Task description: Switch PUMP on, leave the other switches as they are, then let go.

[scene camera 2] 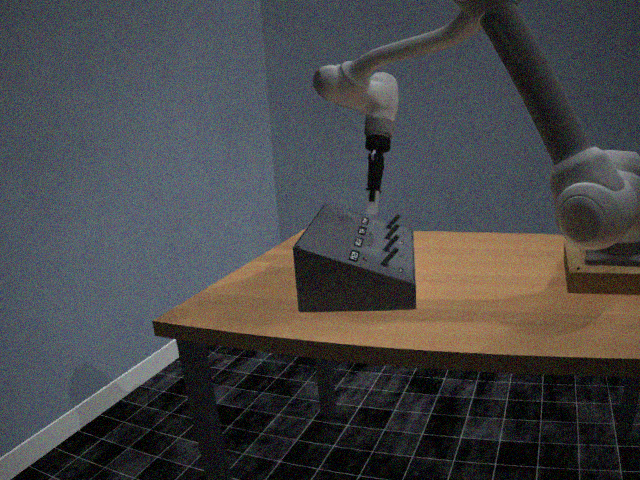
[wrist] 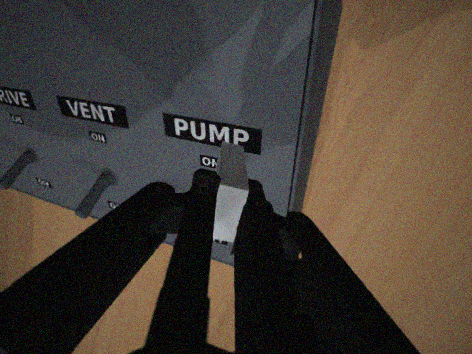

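Note:
Through scene camera 2 I see my gripper [scene camera 2: 371, 214]. The wrist view gives me a sight of my gripper [wrist: 227, 163] as well.

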